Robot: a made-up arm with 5 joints.
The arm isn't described. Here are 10 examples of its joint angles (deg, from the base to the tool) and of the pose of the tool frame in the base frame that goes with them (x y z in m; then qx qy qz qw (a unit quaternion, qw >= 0)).
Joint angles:
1: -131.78 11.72 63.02 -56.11 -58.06
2: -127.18 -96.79 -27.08 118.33 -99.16
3: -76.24 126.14 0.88 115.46 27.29
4: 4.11 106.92 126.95 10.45 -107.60
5: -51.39 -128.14 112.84 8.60 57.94
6: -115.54 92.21 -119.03 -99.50 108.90
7: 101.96 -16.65 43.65 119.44 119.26
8: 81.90 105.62 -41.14 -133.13 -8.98
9: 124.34 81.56 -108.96 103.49 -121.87
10: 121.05 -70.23 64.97 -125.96 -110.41
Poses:
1: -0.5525 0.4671 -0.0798 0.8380 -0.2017 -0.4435 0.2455
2: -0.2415 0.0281 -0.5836 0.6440 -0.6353 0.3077 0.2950
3: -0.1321 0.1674 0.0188 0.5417 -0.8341 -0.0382 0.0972
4: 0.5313 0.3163 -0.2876 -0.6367 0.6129 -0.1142 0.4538
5: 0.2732 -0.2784 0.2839 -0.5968 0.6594 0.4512 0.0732
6: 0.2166 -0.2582 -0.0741 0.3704 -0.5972 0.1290 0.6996
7: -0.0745 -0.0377 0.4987 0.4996 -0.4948 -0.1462 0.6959
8: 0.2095 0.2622 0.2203 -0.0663 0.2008 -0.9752 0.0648
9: -0.2680 0.1076 -0.4007 -0.2158 -0.8214 0.2968 0.4366
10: -0.2492 0.0680 0.5859 0.4484 0.2186 -0.7326 0.4630
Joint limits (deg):
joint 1: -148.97..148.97
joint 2: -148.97..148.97
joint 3: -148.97..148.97
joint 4: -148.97..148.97
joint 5: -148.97..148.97
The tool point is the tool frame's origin. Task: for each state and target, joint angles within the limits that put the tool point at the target. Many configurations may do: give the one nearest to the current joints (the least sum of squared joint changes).
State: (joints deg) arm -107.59 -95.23 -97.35 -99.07 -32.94
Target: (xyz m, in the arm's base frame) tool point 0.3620 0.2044 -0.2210
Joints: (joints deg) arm -107.54 -95.97 -80.86 -120.78 -18.35
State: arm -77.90 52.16 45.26 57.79 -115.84
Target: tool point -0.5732 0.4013 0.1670
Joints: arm -101.69 64.62 11.84 28.04 -105.43
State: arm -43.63 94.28 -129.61 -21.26 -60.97
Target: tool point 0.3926 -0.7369 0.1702
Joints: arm -73.51 98.44 -105.70 -23.35 -44.07
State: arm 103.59 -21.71 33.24 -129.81 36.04
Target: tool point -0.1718 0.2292 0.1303
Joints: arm 148.97 -51.78 71.45 -122.28 47.15
